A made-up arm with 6 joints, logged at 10 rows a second.
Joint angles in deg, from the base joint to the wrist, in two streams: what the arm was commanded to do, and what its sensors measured. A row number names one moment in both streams.
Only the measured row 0 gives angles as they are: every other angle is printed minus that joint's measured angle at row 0.
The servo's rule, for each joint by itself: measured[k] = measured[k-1] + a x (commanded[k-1-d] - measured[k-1]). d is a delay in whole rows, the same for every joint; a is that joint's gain. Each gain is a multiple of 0.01, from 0.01 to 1. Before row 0 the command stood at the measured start. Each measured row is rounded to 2 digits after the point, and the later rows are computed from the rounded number. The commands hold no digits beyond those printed.
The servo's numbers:
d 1
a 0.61 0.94 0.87 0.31 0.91 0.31
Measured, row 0:
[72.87 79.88 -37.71 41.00 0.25 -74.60]
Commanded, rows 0 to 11:
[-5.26 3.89 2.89 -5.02 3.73 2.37]
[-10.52 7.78 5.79 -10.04 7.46 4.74]
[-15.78 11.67 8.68 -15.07 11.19 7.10]
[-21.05 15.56 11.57 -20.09 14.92 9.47]
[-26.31 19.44 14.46 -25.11 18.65 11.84]
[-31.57 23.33 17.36 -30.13 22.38 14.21]
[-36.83 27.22 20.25 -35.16 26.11 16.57]
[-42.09 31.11 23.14 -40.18 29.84 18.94]
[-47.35 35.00 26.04 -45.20 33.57 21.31]
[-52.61 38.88 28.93 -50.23 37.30 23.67]
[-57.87 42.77 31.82 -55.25 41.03 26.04]
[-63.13 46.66 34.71 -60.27 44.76 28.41]
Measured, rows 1 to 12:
[0.00 0.00 0.00 0.00 0.00 0.00]
[-3.21 3.66 2.51 -1.56 3.39 0.73]
[-7.67 7.53 5.36 -4.19 7.09 1.97]
[-12.62 11.42 8.25 -7.56 10.82 3.56]
[-17.76 15.31 11.14 -11.44 14.55 5.39]
[-22.98 19.19 14.03 -15.68 18.28 7.39]
[-28.22 23.08 16.93 -20.16 22.01 9.50]
[-33.47 26.97 19.82 -24.81 25.74 11.69]
[-38.73 30.86 22.71 -29.57 29.47 13.94]
[-43.99 34.75 25.61 -34.42 33.20 16.22]
[-49.25 38.63 28.50 -39.32 36.93 18.53]
[-54.51 42.52 31.39 -44.26 40.66 20.86]

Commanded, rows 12 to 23:
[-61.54 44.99 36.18 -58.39 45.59 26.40]
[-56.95 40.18 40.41 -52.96 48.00 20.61]
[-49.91 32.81 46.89 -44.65 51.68 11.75]
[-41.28 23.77 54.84 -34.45 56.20 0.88]
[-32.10 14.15 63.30 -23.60 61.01 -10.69]
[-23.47 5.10 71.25 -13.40 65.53 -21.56]
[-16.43 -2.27 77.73 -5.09 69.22 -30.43]
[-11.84 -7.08 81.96 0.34 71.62 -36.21]
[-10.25 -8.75 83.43 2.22 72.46 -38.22]
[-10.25 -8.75 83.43 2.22 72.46 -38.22]
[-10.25 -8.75 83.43 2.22 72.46 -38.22]
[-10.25 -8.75 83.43 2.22 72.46 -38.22]
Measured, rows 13 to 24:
[-59.77 46.41 34.28 -49.22 44.39 23.20]
[-60.85 45.08 35.93 -52.06 45.48 24.19]
[-58.47 40.47 39.83 -52.34 47.77 23.08]
[-53.25 33.27 45.97 -49.96 51.33 19.57]
[-45.95 24.34 53.69 -45.15 55.76 13.78]
[-37.50 14.76 62.05 -38.47 60.54 6.19]
[-28.94 5.68 70.05 -30.70 65.08 -2.41]
[-21.31 -1.79 76.73 -22.76 68.85 -11.10]
[-15.53 -6.76 81.28 -15.60 71.37 -18.88]
[-12.31 -8.63 83.15 -10.08 72.36 -24.88]
[-11.05 -8.74 83.39 -6.27 72.45 -29.02]
[-10.56 -8.75 83.42 -3.64 72.46 -31.87]

